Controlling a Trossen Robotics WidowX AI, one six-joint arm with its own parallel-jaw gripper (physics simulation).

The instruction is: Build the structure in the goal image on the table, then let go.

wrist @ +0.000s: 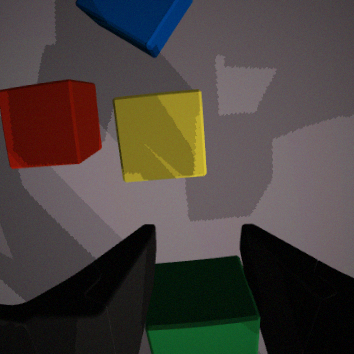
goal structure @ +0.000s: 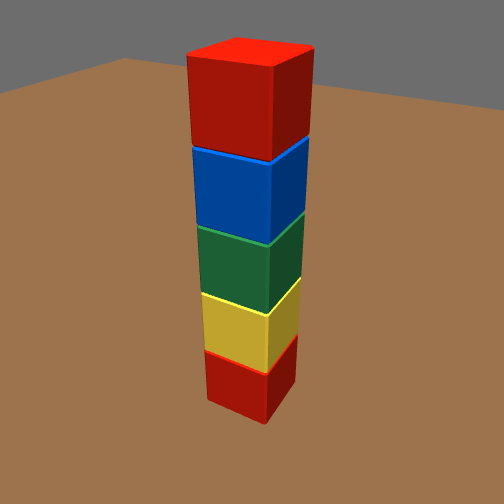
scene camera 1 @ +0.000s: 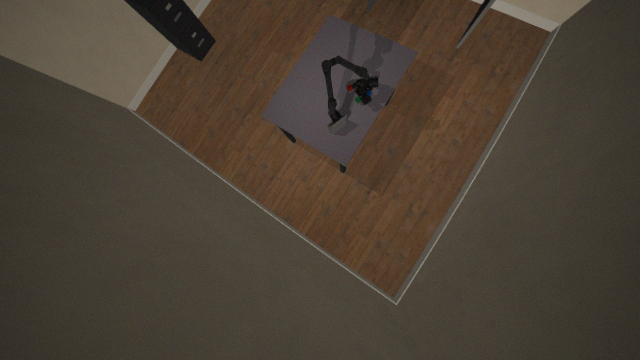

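Pixels of known places: gripper, fingertip midpoint: [wrist: 197, 235] [scene camera 1: 360, 98]; arm's base at its link origin: [scene camera 1: 337, 119].
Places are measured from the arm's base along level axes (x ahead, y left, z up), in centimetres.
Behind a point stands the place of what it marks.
My gripper [scene camera 1: 361, 98] @(z -3.5, x 26.2, y -0.6 cm) [wrist: 197, 235] @(z -3.5, x 26.2, y -0.6 cm) is shut on a green block [scene camera 1: 358, 100] @(z -0.7, x 22.6, y -1.1 cm) [wrist: 202, 295] @(z -1.4, x 25.2, y -0.3 cm), which sits between the fingers at the bottom of the wrist view, held above the table. A yellow block [wrist: 161, 136] @(z -4.8, x 29.8, y -0.2 cm) lies beyond the fingertips, apart from the green one. A red block [scene camera 1: 350, 88] [wrist: 42, 124] is at its left in the wrist view, with a narrow gap. A blue block [scene camera 1: 369, 93] @(z -5.1, x 35.0, y -1.9 cm) [wrist: 137, 22] @(z -4.8, x 34.1, y -0.5 cm), turned at an angle, is cut off by the top edge of the wrist view. In the scene view the arm hides most of the blocks.
The arm reaches over the grey-purple table [scene camera 1: 300, 82] @(z -8.1, x 5.7, y 51.6 cm) from its base [scene camera 1: 338, 125] @(z 1.6, x -3.3, y -4.8 cm) near one end. The blocks are near the table's right edge in the scene view. Arm shadows cross the table around them. A dark cabinet [scene camera 1: 192, 42] stands on the floor away from the table.
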